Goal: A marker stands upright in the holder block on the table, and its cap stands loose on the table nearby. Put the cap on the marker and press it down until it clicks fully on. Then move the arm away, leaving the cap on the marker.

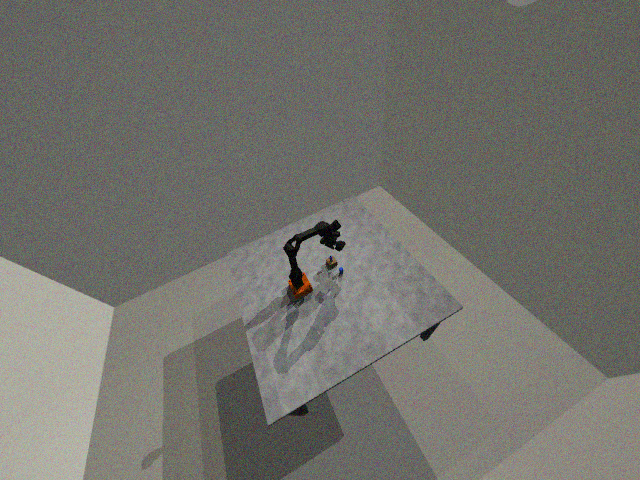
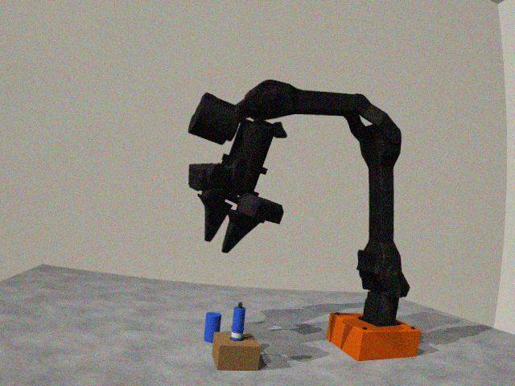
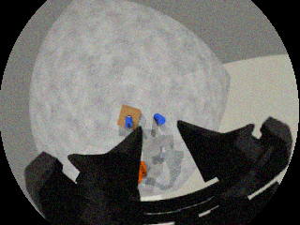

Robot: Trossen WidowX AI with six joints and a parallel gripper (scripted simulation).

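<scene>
My gripper tip is 16 cm above the blue cap, 7 cm to the left of it and 3 cm past it. The rest, counted from my gripper tip: brown holder block (16 cm below, 4 cm to the left, 4 cm behind).
</scene>
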